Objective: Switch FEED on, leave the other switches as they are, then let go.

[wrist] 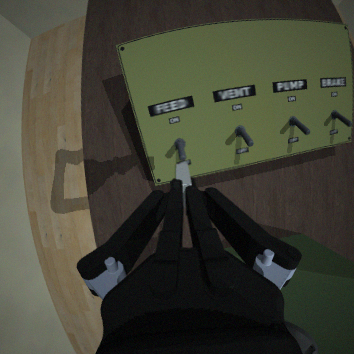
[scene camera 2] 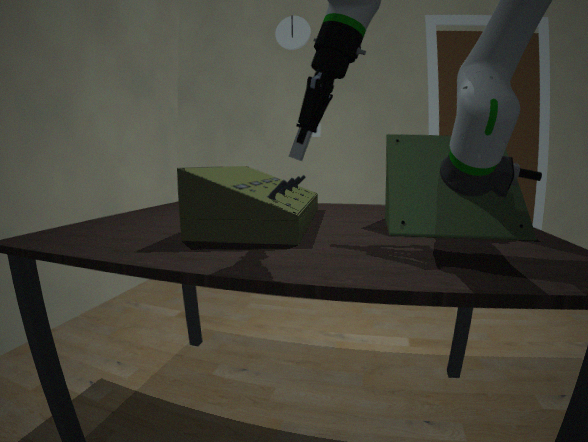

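Seen in the pictures: gripper, between the fingertips: (wrist: pixel 181 172) (scene camera 2: pixel 295 158); arm's base, origin of its link: (scene camera 2: pixel 467 174).
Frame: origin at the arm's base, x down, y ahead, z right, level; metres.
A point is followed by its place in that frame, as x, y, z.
The olive sloped switch box (scene camera 2: pixel 240 220) {0.092, 0.473, -0.336} (wrist: pixel 200 55) {0.001, 0.591, -0.220} stands on the table. The FEED lever (scene camera 2: pixel 276 190) {0.037, 0.427, -0.259} (wrist: pixel 181 150) {0.023, 0.424, -0.251} is at the left end of the row in the wrist view and tilts toward its OFF label. The VENT lever (wrist: pixel 245 135) {0.026, 0.454, -0.138}, PUMP lever (wrist: pixel 300 126) {0.027, 0.479, -0.024} and BRAKE lever (wrist: pixel 341 118) {0.031, 0.510, 0.092} also tilt toward OFF. My gripper (scene camera 2: pixel 298 150) {-0.031, 0.387, -0.248} (wrist: pixel 181 172) {-0.031, 0.387, -0.248} is shut with nothing between the fingers. In the scene view it hangs above the panel, apart from the levers. In the wrist view its tips overlap the area just below the FEED lever, partly covering its OFF label.
A green slanted box (scene camera 2: pixel 412 185) {0.031, 0.145, -0.053} (wrist: pixel 325 305) {-0.045, 0.150, 0.023} stands on the dark table (scene camera 2: pixel 300 270) {0.141, 0.299, -0.450} (wrist: pixel 110 30) {0.141, 0.817, -0.478}, beside the arm's base (scene camera 2: pixel 470 182) {0.017, 0.002, -0.072}. The arm's shadow falls across the table and floor at the left of the wrist view.
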